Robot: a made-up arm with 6 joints. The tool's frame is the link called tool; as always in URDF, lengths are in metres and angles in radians. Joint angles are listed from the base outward. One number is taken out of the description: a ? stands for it. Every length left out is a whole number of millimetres.
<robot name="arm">
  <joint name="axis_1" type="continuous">
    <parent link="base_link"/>
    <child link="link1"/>
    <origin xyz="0.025 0.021 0.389" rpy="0 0 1.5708"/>
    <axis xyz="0 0 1"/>
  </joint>
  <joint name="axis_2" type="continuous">
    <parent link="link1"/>
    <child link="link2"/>
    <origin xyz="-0.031 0.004 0" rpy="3.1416 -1.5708 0"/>
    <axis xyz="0 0 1"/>
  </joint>
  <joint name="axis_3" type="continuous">
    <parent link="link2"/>
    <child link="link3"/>
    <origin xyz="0.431 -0.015 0" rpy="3.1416 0 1.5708"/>
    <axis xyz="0 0 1"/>
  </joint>
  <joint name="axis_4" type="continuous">
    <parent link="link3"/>
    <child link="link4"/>
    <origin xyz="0.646 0.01 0" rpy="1.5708 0 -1.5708"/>
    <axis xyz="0 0 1"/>
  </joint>
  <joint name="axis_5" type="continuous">
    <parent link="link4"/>
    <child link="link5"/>
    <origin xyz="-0.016 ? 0" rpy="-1.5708 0 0"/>
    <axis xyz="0 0 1"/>
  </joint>
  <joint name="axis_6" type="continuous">
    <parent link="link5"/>
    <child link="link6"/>
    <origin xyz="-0.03 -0.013 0" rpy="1.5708 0 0"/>
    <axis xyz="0 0 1"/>
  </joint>
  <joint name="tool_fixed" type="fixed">
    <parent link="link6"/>
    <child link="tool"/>
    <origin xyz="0.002 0.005 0" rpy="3.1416 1.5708 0"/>
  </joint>
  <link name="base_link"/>
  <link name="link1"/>
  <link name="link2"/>
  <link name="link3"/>
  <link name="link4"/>
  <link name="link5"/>
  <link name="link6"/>
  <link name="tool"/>
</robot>
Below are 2 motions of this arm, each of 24 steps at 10 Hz.
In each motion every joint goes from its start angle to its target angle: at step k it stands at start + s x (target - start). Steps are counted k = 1, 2, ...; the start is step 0. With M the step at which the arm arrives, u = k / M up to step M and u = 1 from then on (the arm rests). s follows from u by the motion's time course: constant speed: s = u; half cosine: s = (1 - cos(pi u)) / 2; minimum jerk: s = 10 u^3 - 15 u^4 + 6 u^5.
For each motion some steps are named. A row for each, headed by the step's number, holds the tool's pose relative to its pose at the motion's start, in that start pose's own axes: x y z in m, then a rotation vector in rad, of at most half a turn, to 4 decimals.
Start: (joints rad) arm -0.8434 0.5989 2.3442 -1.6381 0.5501 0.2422
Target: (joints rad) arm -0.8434 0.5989 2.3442 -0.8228 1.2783 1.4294
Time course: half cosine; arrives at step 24
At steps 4, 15, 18, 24:
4: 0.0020 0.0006 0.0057 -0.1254 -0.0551 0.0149
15: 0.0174 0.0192 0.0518 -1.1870 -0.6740 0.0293
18: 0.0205 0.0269 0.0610 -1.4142 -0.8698 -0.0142
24: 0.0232 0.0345 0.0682 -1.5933 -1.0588 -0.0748

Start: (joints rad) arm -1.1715 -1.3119 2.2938 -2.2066 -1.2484 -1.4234
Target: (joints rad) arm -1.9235 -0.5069 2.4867 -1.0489 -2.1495 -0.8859
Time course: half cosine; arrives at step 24
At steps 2, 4, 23, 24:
2: 0.0006 -0.0076 0.0157 0.0009 -0.0150 -0.0211
4: 0.0026 -0.0315 0.0607 0.0049 -0.0574 -0.0855
23: -0.0414 -0.7185 0.5570 0.4468 -0.2293 -1.7228
24: -0.0422 -0.7219 0.5576 0.4508 -0.2275 -1.7308

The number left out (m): 0.116
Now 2 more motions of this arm.
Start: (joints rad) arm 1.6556 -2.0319 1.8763 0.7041 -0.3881 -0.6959
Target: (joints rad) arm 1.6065 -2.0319 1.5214 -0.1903 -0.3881 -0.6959
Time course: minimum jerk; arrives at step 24
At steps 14, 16, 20, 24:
14: 0.0657 -0.0116 -0.1950 0.5118 0.3735 0.1268
16: 0.0713 -0.0107 -0.2407 0.6221 0.4503 0.1365
20: 0.0735 -0.0079 -0.3001 0.7642 0.5464 0.1400
24: 0.0732 -0.0070 -0.3123 0.7933 0.5656 0.1394

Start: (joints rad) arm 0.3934 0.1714 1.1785 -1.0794 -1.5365 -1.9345
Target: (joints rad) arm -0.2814 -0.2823 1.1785 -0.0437 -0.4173 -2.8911
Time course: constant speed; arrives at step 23
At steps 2, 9, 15, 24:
2: -0.0576 -0.0203 -0.0292 0.0529 -0.0706 0.1864
9: -0.2129 -0.1320 -0.1572 0.1291 -0.1915 0.8577
15: -0.2723 -0.2622 -0.2850 0.0168 -0.1529 1.3932
24: -0.2336 -0.4465 -0.4473 -0.4296 0.0284 1.8861

